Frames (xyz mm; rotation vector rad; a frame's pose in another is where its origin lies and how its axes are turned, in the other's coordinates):
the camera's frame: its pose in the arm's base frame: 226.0 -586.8 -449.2 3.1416 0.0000 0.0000
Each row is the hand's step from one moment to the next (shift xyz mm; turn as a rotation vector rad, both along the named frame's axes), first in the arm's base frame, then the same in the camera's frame.
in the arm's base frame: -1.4 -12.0 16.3 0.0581 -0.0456 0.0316
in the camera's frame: -1.4 12.0 -16.3 0.0581 0.0456 -0.0316
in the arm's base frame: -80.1 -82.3 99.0 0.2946 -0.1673 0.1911
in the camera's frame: -80.1 82.3 -99.0 0.2946 0.1673 -0.1911
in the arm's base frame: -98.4 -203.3 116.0 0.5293 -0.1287 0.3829
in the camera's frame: -98.4 203.3 -116.0 0.5293 0.1287 -0.3829
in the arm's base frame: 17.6 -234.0 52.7 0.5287 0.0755 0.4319
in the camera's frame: 17.6 234.0 -52.7 0.5287 -0.0755 -0.4319
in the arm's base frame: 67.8 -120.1 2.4 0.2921 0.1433 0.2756
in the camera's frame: 67.8 120.1 -2.4 0.2921 -0.1433 -0.2756
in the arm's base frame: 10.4 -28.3 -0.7 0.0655 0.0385 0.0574
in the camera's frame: 10.4 28.3 0.7 0.0655 -0.0385 -0.0574
